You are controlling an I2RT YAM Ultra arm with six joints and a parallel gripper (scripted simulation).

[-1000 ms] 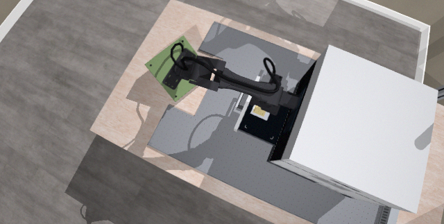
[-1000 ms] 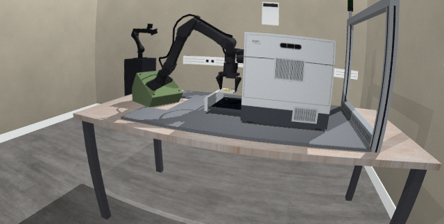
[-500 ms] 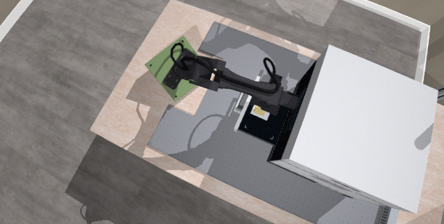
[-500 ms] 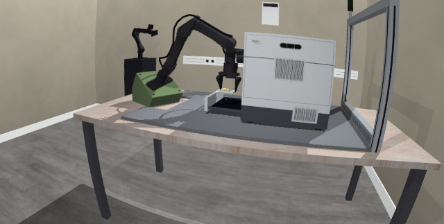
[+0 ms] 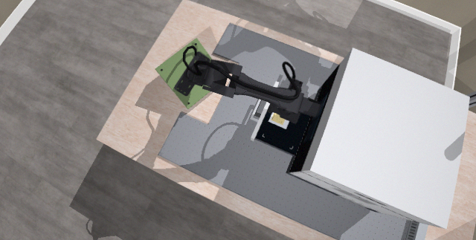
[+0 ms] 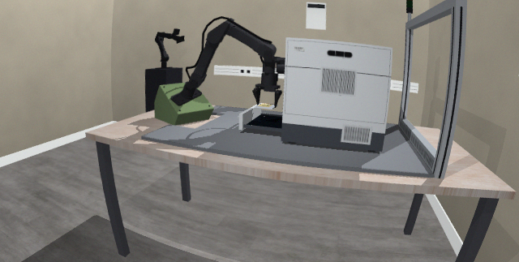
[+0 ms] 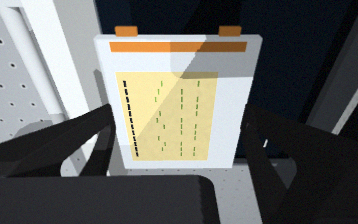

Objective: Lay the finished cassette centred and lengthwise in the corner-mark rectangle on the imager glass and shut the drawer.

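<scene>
My hand is 4 cm short of the drawer and 7 cm above it. From my hand the other things lie so: cassette FINISHED (right at my hand).
</scene>
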